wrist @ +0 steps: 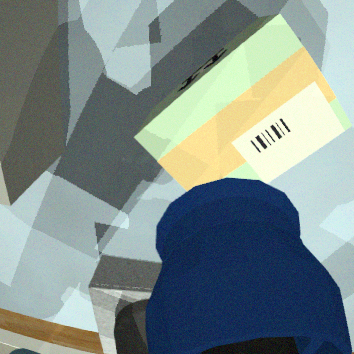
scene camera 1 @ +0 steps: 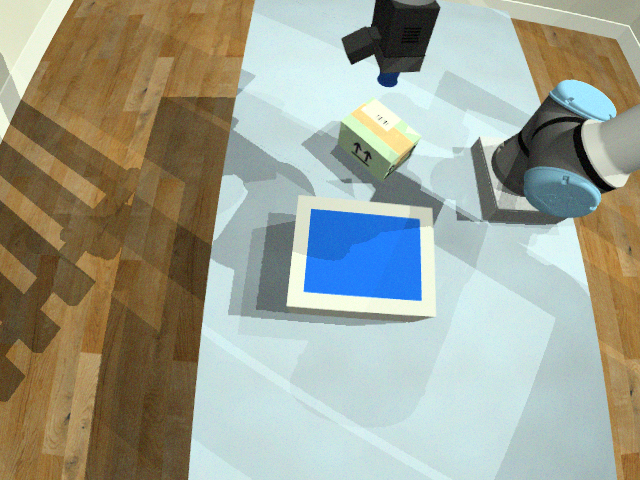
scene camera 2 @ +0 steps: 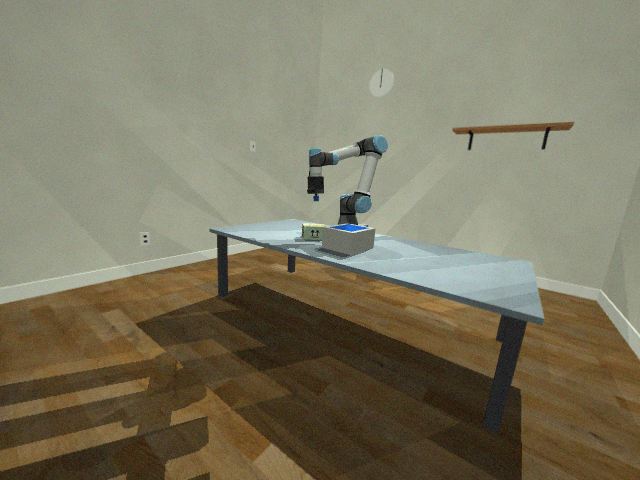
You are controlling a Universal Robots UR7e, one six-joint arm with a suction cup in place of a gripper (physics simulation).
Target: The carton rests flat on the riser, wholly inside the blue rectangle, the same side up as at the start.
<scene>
My suction cup (wrist: 233, 266) carries nothing. The cup is 21 cm from the middle of a carton (scene camera 1: 380, 141), above it. A riser (scene camera 1: 356, 259) rests on the table.
The carton is seen too in the wrist view (wrist: 259, 105). The riser shows as well in the wrist view (wrist: 38, 123) and in scene camera 2 (scene camera 2: 350, 239).
</scene>
